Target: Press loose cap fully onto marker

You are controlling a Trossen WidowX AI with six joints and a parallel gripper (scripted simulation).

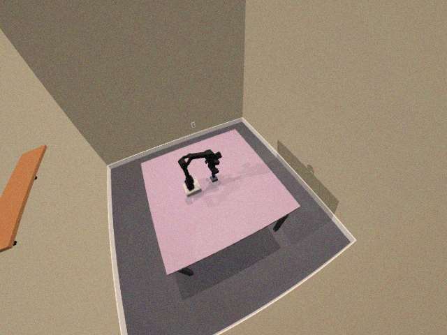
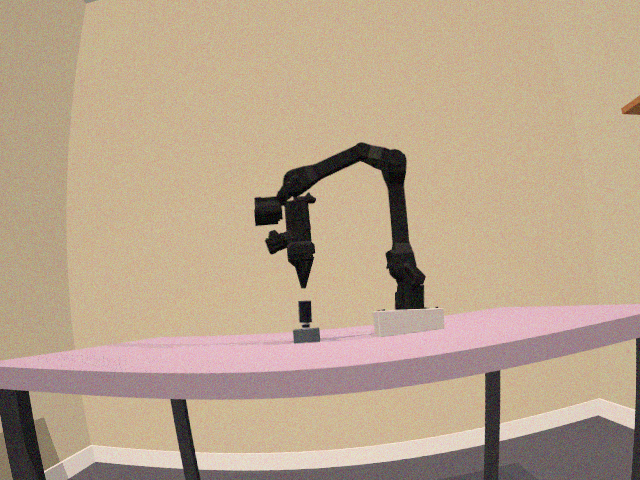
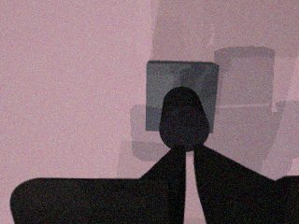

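Now: gripper tip 6 cm above the marker cap. Also, from my gripper tip: holder block 11 cm below.
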